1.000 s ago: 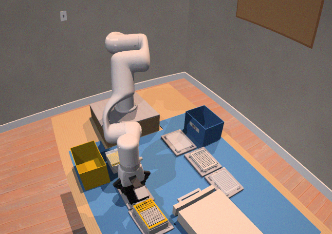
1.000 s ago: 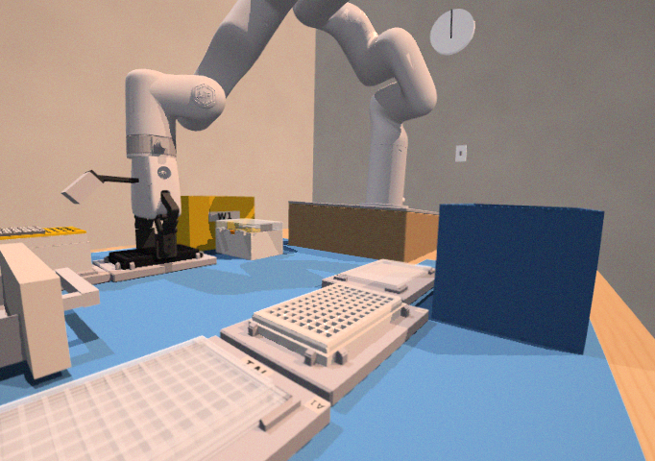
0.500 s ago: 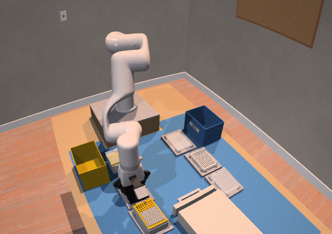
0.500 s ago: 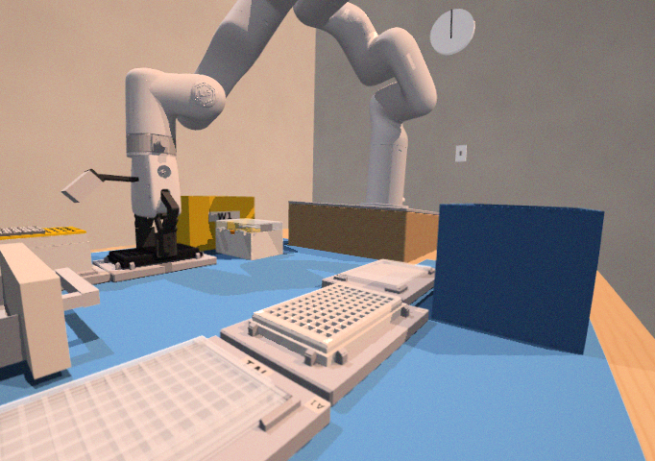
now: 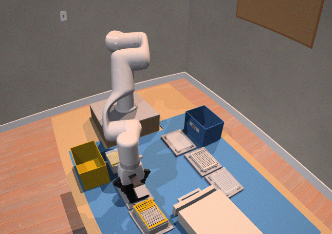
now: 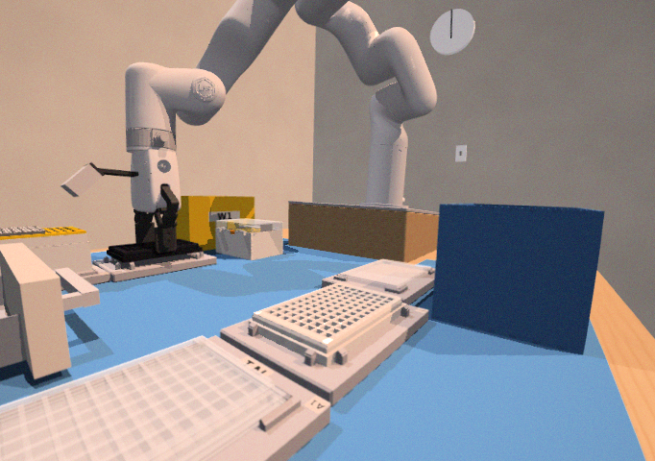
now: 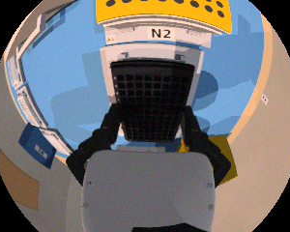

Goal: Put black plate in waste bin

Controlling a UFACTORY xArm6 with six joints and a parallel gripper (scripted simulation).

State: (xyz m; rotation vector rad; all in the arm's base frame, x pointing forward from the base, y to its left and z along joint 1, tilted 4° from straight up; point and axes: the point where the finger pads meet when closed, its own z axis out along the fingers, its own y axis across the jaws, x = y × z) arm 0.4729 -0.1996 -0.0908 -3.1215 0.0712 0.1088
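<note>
Right now my hand is 40 mm above the grey work nest. Also, from my hand: tip box 180 mm behind, 30 mm to the left; then black plate 10 mm below; then yellow-topped rack 160 mm ahead, 20 mm to the right, 10 mm above.
</note>
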